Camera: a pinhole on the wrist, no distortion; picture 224 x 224 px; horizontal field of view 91.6 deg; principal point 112.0 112.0 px. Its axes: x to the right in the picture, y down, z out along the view. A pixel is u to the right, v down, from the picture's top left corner.
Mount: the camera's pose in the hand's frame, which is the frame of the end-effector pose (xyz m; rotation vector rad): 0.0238 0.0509 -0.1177 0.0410 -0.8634 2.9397
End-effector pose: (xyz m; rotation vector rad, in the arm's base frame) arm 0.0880 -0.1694 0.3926 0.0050 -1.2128 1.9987
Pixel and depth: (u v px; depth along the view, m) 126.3 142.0 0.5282
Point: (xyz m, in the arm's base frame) 0.2506 -0.3087 0.7727
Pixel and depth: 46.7 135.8 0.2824
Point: 0.0298 -0.0735 0.6300
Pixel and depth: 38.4 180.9 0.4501
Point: 0.1204 0.0555 0.8968
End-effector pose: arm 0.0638 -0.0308 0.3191 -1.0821 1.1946 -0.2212
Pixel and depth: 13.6 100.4 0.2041
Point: 0.2177 -0.1634 0.2243
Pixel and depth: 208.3 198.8 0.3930
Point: 0.1239 0.0230 0.8465
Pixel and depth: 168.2 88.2 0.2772
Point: 0.1605 0.1093 0.4151
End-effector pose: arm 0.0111 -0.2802 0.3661 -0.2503 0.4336 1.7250
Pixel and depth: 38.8 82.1 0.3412
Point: 0.0427 0.0520 0.4404
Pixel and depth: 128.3 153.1 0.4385
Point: 0.3469 -0.2100 0.4894
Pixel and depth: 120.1 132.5 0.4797
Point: 0.3071 -0.1526 0.5474
